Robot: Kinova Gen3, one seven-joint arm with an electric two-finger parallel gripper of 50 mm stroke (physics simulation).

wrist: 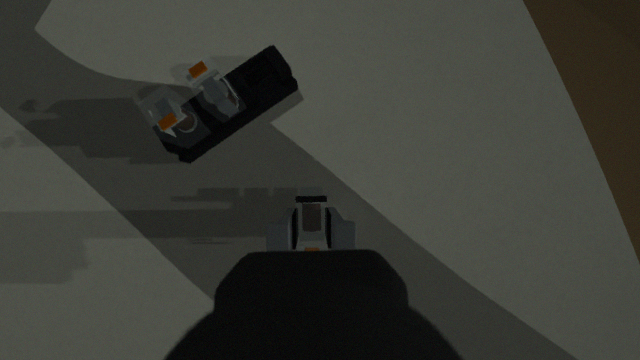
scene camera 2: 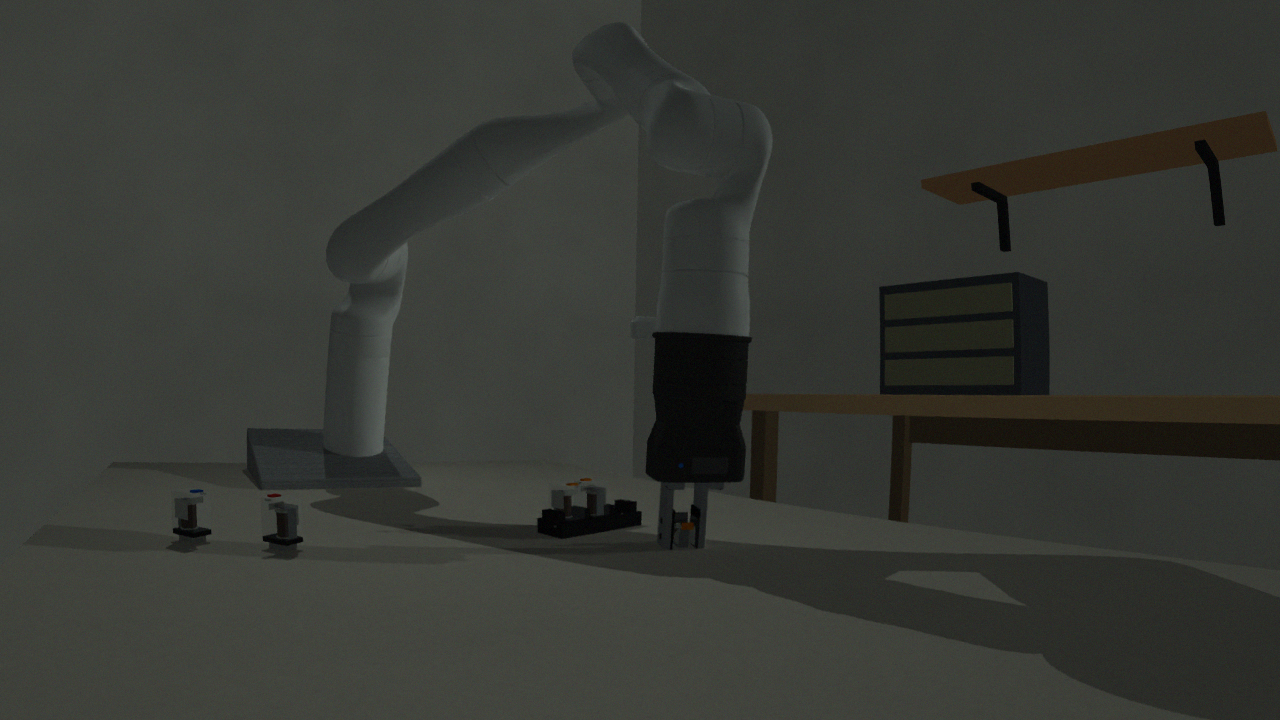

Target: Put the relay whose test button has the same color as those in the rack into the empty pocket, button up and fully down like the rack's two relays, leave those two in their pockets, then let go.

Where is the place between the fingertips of my gripper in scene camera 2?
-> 680, 545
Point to a black rack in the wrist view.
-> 264, 80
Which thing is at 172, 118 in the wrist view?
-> An orange-button relay.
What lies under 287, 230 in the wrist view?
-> My gripper.
